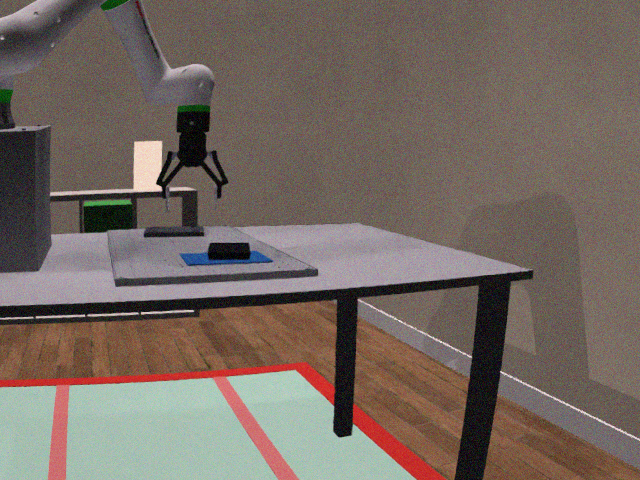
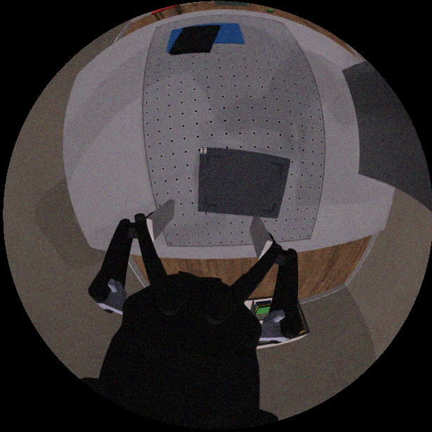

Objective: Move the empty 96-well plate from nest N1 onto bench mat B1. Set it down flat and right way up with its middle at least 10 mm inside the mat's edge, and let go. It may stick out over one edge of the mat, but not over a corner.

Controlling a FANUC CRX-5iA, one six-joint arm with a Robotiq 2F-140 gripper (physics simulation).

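Places are measured from the arm's base along level axes (x ahead, y left, z up), in metres.
Pixels of known places: gripper, fingertip midpoint: (image 1: 191,211).
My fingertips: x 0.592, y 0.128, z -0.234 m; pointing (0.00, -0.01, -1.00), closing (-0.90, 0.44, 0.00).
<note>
Behind a point stands the place of what it marks.
The 96-well plate, a black block (image 1: 229,251) @(x 0.508, y -0.304, z -0.274 m) (image 2: 195,40), lies flat on the blue bench mat (image 1: 260,257) @(x 0.563, y -0.333, z -0.286 m) (image 2: 231,34). It sticks out over the mat edge that faces the nest. Its wells cannot be made out. The nest, a dark grey flat holder (image 1: 173,231) @(x 0.515, y 0.063, z -0.276 m) (image 2: 242,182) with raised corner marks and a small label at one corner, holds no plate. My gripper (image 1: 191,207) @(x 0.592, y 0.128, z -0.234 m) (image 2: 212,215) is open and empty. It points down, high above the nest end of the board, well away from the plate.
A grey perforated board (image 1: 149,266) @(x 0.330, y -0.317, z -0.288 m) (image 2: 230,135) carries the mat and the nest on the light table (image 1: 403,255) @(x 0.896, y -0.386, z -0.301 m) (image 2: 105,145). The robot's grey pedestal (image 1: 20,201) @(x 0.079, y -0.200, z -0.159 m) (image 2: 390,130) stands to one side. A shelf unit (image 1: 189,206) with a green box (image 1: 107,217) stands behind the table.
</note>
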